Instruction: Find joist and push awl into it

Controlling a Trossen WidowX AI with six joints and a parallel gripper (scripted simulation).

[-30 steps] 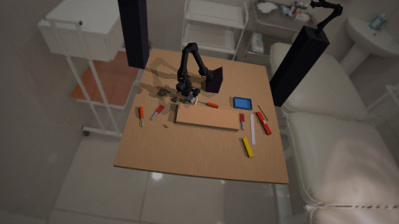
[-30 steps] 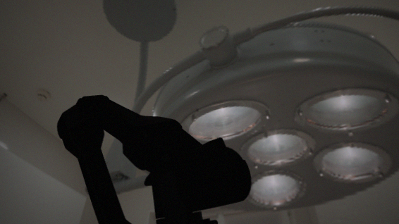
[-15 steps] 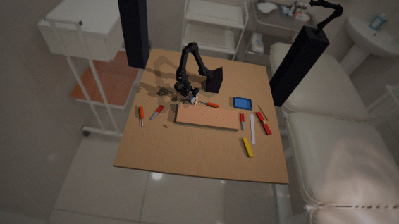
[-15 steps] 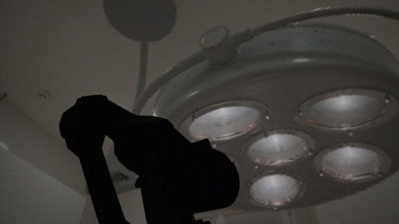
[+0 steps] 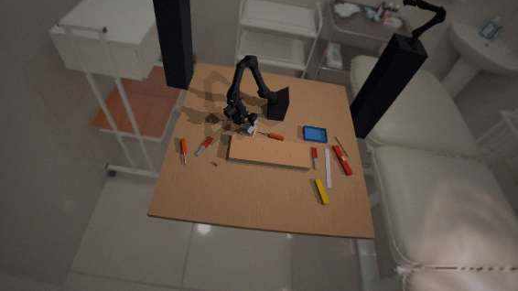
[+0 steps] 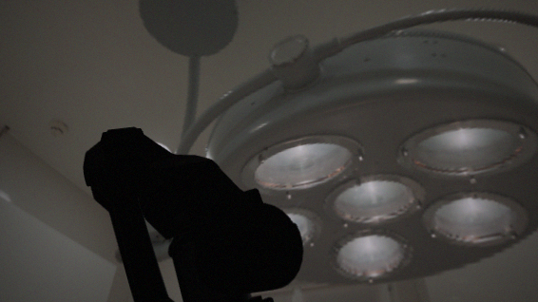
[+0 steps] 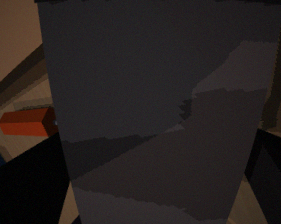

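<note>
The brown-handled awl is 60 mm below my gripper tip, 50 mm to the left of it and 30 mm behind it. Round my gripper tip: green light: 30 mm to the left, 30 mm below, 20 mm behind; then blue tray: 470 mm to the left, 100 mm behind, 50 mm below; then stud finder: 20 mm to the left, 20 mm below, 10 mm behind.
</note>
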